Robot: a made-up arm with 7 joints.
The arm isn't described. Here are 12 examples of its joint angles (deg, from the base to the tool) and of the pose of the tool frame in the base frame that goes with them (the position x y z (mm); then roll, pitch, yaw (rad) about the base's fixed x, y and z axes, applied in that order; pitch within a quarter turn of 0, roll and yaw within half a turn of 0).
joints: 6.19 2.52 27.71 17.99 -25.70 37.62 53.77
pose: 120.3 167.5 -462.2 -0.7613 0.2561 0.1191
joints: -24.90 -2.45 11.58 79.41 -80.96 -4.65 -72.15
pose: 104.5 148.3 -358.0 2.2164 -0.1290 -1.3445
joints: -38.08 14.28 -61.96 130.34 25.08 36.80 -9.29
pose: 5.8 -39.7 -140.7 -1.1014 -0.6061 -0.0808
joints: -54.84 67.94 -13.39 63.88 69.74 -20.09 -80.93
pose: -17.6 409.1 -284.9 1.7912 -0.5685 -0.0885
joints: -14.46 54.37 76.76 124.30 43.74 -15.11 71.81
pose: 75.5 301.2 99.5 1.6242 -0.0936 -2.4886
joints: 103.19 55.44 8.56 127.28 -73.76 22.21 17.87
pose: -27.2 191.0 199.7 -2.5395 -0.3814 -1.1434
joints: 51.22 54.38 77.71 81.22 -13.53 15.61 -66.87
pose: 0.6 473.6 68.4 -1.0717 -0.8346 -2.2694
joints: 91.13 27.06 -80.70 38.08 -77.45 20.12 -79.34
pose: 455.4 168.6 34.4 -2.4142 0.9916 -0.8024
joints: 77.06 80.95 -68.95 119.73 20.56 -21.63 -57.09
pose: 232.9 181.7 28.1 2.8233 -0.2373 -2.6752
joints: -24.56 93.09 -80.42 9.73 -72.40 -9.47 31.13
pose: -0.3 594.9 -17.9 -1.9935 0.0240 -2.9507
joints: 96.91 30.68 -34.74 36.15 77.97 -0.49 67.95
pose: 402.4 259.7 173.3 2.6627 -0.6808 2.3645
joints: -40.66 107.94 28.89 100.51 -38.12 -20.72 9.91
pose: 278.8 249.2 -12.3 0.7222 0.6356 -2.6222
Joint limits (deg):
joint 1: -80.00..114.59
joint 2: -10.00..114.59
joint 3: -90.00..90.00
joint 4: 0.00..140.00
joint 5: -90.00..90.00
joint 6: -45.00..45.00
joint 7: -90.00..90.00
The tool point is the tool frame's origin. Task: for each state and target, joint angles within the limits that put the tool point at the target. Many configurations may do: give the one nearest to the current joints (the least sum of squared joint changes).
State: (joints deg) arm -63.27 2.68 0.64 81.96 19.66 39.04 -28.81
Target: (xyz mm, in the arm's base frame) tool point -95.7 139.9 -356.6
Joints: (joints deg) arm -58.01 4.40 2.06 81.07 19.66 39.04 -28.81
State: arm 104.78 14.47 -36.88 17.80 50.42 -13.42 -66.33
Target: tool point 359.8 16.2 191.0
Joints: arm 94.30 9.53 -43.35 61.81 50.42 -13.42 -66.33
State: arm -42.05 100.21 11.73 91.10 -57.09 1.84 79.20
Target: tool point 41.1 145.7 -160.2
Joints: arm -63.30 86.89 -11.63 139.69 -57.09 1.84 79.20
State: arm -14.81 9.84 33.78 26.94 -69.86 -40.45 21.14
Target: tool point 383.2 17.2 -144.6
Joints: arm 36.73 -10.00 -8.12 60.92 -69.86 -40.45 21.14
